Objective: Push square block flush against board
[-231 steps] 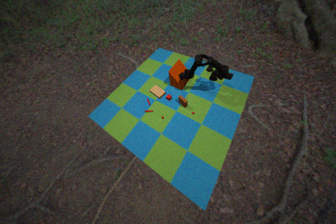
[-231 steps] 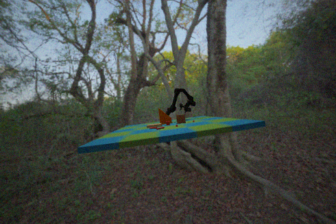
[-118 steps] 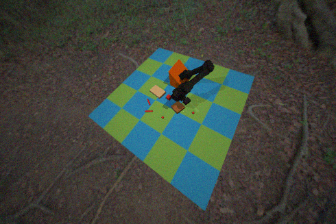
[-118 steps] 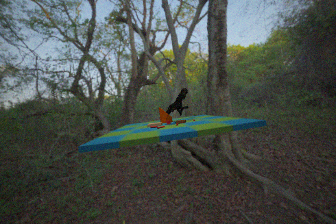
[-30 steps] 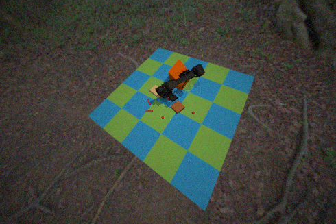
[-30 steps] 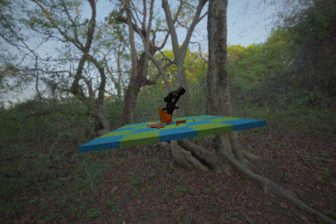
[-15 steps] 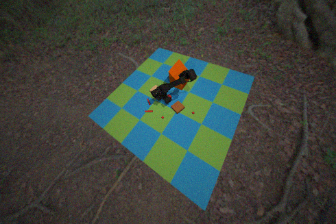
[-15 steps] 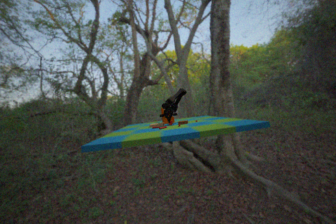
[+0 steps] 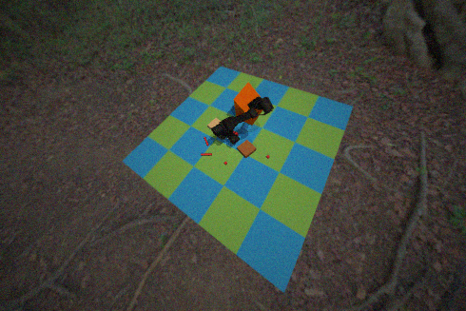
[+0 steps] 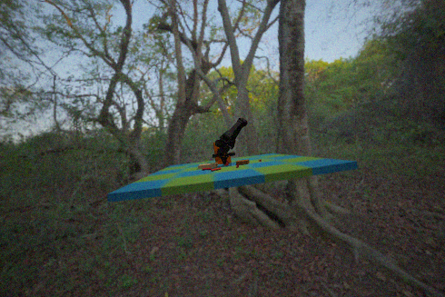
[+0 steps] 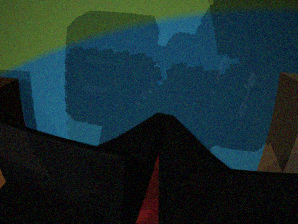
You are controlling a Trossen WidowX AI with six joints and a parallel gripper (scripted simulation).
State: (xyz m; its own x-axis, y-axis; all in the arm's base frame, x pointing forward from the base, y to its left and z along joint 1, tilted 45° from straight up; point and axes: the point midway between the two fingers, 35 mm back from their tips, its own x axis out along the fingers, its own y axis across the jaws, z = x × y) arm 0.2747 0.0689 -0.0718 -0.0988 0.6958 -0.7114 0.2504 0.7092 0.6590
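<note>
Right now my gripper tip is 150 mm to the right of the square block and 10 mm below it. Also, from my gripper tip: board (140 mm to the right, 30 mm behind, 10 mm above); small red cube (40 mm behind, 10 mm to the left, 10 mm above).
</note>
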